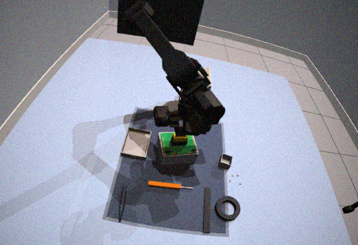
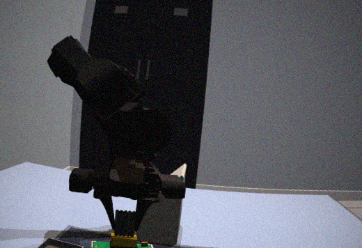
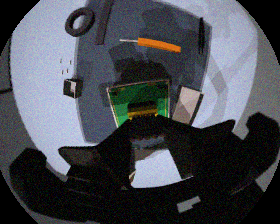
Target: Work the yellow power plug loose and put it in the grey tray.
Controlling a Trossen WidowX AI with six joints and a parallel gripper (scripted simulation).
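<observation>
Now: gripper tip 2 cm above the yellow power plug. From my gripper tip the other things lie so: dark mat: 5 cm ahead, 1 cm to the right, 10 cm below; grey tray: 2 cm behind, 14 cm to the right, 10 cm below; black bar: 21 cm ahead, 9 cm to the left, 10 cm below.
</observation>
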